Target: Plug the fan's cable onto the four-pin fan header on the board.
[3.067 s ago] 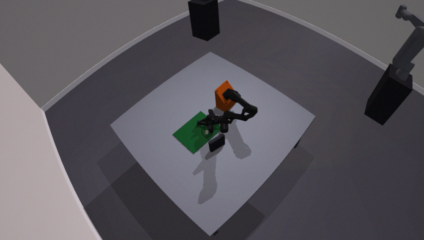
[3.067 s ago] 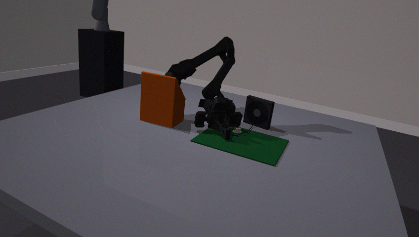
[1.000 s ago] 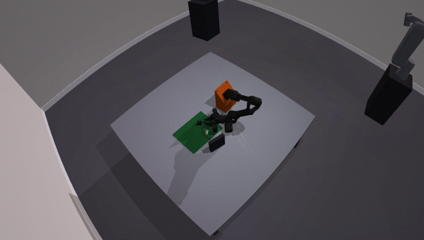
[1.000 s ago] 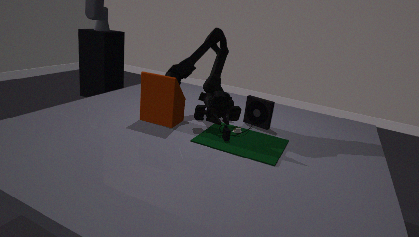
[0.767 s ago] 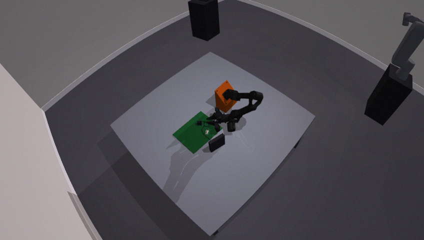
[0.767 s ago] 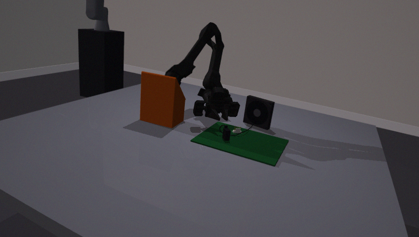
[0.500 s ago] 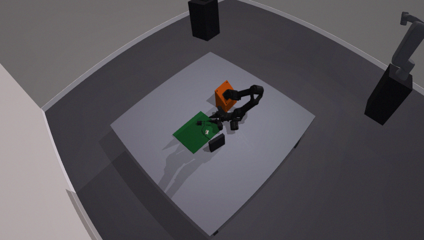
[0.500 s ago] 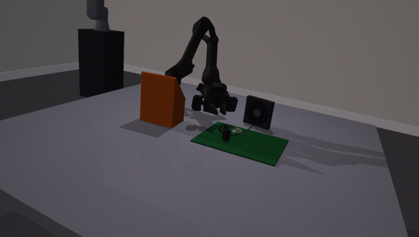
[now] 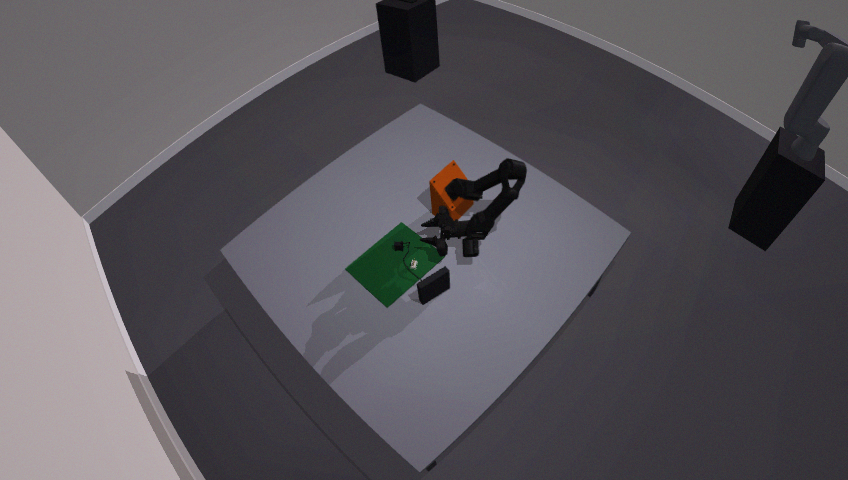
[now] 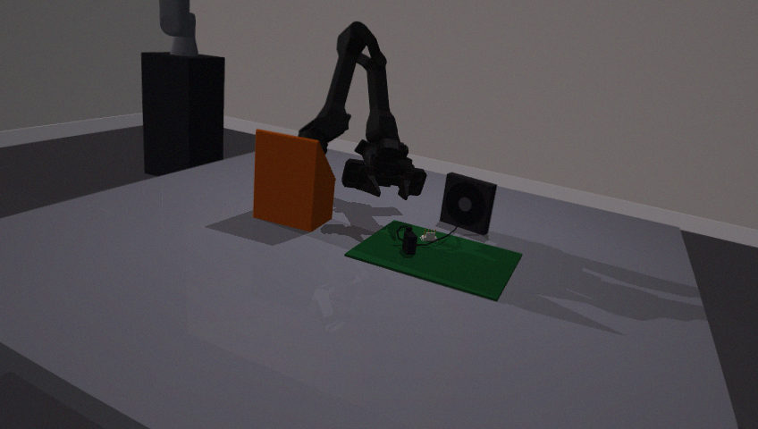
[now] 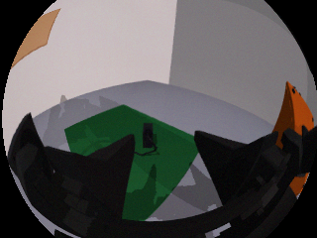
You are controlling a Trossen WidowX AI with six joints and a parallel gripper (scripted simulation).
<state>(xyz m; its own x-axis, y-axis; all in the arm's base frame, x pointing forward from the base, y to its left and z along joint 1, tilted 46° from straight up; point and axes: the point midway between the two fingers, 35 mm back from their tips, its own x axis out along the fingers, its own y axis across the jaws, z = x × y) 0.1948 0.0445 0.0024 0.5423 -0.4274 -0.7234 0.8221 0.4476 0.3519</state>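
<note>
The dark plug is 7 cm below my gripper tip, 6 cm to the right of it and 6 cm ahead of it. The rest, counted from my gripper tip: green board (12 cm ahead, 11 cm below, 4 cm to the right); then black fan (16 cm to the left, 13 cm ahead, 3 cm below).
</note>
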